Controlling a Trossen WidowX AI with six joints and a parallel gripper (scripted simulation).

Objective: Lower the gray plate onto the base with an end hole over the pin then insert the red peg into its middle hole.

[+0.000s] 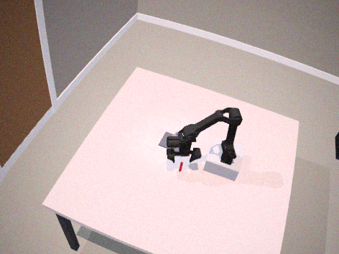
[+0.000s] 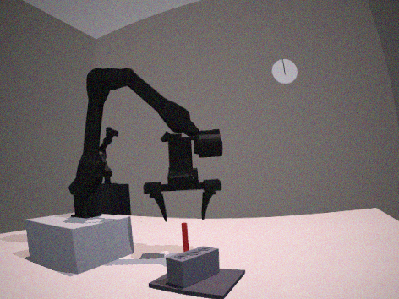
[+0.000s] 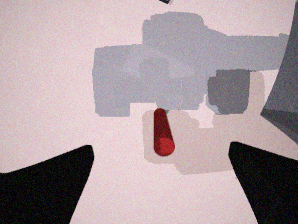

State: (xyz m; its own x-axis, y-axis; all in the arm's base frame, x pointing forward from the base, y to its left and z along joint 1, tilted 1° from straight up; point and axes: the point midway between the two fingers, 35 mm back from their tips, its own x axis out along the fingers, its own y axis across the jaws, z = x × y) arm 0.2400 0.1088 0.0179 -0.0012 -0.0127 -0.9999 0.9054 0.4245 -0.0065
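The red peg is 5 cm below my gripper tip. The rest, counted from my gripper tip: dark flat base (11 cm ahead, 17 cm to the right, 8 cm below); gray plate (10 cm ahead, 18 cm to the right, 4 cm below).
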